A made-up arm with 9 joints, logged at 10 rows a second.
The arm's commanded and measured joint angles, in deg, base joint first. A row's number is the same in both.
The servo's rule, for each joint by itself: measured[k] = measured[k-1] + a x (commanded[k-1-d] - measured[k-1]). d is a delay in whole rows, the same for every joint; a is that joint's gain. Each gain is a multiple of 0.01, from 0.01 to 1. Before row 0 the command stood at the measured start. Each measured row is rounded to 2 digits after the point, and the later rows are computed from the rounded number. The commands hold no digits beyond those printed.
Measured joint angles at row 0:
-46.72 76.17 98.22 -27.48 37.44 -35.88 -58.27 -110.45 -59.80
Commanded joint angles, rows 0 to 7:
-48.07 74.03 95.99 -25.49 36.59 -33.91 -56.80 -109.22 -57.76
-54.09 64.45 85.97 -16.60 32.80 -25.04 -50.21 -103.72 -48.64
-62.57 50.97 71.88 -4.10 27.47 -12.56 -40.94 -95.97 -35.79
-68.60 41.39 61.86 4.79 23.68 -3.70 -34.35 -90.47 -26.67
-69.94 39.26 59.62 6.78 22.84 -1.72 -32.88 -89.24 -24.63
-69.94 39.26 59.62 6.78 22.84 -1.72 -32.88 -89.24 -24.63
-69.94 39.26 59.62 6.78 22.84 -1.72 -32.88 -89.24 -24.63
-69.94 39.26 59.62 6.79 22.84 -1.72 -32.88 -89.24 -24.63
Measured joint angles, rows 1 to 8:
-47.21 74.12 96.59 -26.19 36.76 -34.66 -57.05 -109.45 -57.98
-49.69 64.84 88.84 -19.96 33.59 -28.70 -51.37 -104.81 -49.67
-54.33 51.52 76.46 -9.65 28.69 -18.69 -42.71 -97.65 -37.32
-59.47 41.80 65.80 -0.26 24.68 -9.40 -35.77 -91.83 -27.84
-63.24 39.36 61.29 4.32 23.21 -4.64 -33.37 -89.73 -24.98
-65.65 39.26 60.07 5.92 22.91 -2.83 -32.96 -89.33 -24.67
-67.19 39.26 59.74 6.48 22.85 -2.14 -32.89 -89.26 -24.63
-68.18 39.26 59.65 6.68 22.84 -1.88 -32.88 -89.24 -24.63
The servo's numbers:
d 0
a 0.36 0.96 0.73 0.65 0.80 0.62 0.83 0.81 0.89

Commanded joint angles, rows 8 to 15:
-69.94 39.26 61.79 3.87 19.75 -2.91 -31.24 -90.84 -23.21
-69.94 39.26 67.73 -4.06 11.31 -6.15 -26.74 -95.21 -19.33
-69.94 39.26 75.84 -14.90 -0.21 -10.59 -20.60 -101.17 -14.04
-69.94 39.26 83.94 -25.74 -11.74 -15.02 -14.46 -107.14 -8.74
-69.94 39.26 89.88 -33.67 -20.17 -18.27 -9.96 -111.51 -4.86
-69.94 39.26 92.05 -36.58 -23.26 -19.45 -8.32 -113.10 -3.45
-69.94 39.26 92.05 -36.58 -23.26 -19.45 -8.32 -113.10 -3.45
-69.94 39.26 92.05 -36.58 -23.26 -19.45 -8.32 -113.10 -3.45
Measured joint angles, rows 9 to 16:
-68.81 39.26 61.21 4.85 20.37 -2.52 -31.52 -90.54 -23.37
-69.22 39.26 65.97 -0.94 13.12 -4.77 -27.55 -94.32 -19.77
-69.48 39.26 73.18 -10.01 2.46 -8.38 -21.78 -99.87 -14.67
-69.65 39.26 81.03 -20.23 -8.90 -12.50 -15.70 -105.76 -9.39
-69.75 39.26 87.49 -28.97 -17.92 -16.08 -10.94 -110.42 -5.36
-69.82 39.26 90.82 -33.92 -22.19 -18.17 -8.77 -112.59 -3.66
-69.86 39.26 91.72 -35.65 -23.05 -18.96 -8.40 -113.00 -3.47
-69.89 39.26 91.96 -36.25 -23.22 -19.26 -8.33 -113.08 -3.45

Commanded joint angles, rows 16 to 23:
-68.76 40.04 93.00 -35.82 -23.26 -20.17 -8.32 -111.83 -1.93
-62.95 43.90 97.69 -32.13 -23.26 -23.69 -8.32 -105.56 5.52
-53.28 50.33 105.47 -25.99 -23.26 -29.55 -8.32 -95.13 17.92
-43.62 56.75 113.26 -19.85 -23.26 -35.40 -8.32 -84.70 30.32
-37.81 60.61 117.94 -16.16 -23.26 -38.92 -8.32 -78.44 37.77
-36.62 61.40 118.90 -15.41 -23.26 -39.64 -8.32 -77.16 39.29
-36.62 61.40 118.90 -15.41 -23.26 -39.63 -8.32 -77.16 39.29
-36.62 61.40 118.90 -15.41 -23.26 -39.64 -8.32 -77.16 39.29
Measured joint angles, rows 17 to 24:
-69.48 40.01 92.72 -35.97 -23.25 -19.82 -8.32 -112.07 -2.10
-67.13 43.74 96.35 -33.47 -23.26 -22.22 -8.32 -106.80 4.68
-62.14 50.07 103.01 -28.61 -23.26 -26.76 -8.32 -97.35 16.46
-55.47 56.48 110.49 -22.92 -23.26 -32.12 -8.32 -87.10 28.80
-49.11 60.44 115.93 -18.53 -23.26 -36.34 -8.32 -80.09 36.78
-44.61 61.36 118.10 -16.50 -23.26 -38.39 -8.32 -77.72 39.01
-41.73 61.40 118.68 -15.79 -23.26 -39.16 -8.32 -77.27 39.26
-39.89 61.40 118.84 -15.54 -23.26 -39.46 -8.32 -77.18 39.29

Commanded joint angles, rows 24 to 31:
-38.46 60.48 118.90 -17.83 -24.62 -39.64 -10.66 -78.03 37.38
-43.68 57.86 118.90 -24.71 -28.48 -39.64 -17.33 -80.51 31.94
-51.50 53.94 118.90 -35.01 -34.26 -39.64 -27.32 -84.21 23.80
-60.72 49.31 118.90 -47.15 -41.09 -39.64 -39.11 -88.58 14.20
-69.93 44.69 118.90 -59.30 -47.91 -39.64 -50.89 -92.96 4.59
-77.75 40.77 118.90 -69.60 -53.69 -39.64 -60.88 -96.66 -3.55
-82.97 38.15 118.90 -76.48 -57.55 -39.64 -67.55 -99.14 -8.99
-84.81 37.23 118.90 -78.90 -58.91 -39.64 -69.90 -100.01 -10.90
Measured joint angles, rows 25 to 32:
-39.38 60.52 118.88 -17.03 -24.35 -39.57 -10.26 -77.87 37.59
-40.93 57.97 118.89 -22.02 -27.65 -39.61 -16.13 -80.01 32.56
-44.74 54.10 118.90 -30.46 -32.94 -39.63 -25.42 -83.41 24.76
-50.49 49.50 118.90 -41.31 -39.46 -39.64 -36.78 -87.60 15.36
-57.49 44.88 118.90 -53.00 -46.22 -39.64 -48.49 -91.94 5.77
-64.78 40.93 118.90 -63.79 -52.20 -39.64 -58.77 -95.76 -2.52
-71.33 38.26 118.90 -72.04 -56.48 -39.64 -66.06 -98.50 -8.28
-76.18 37.27 118.90 -76.50 -58.42 -39.64 -69.25 -99.72 -10.61

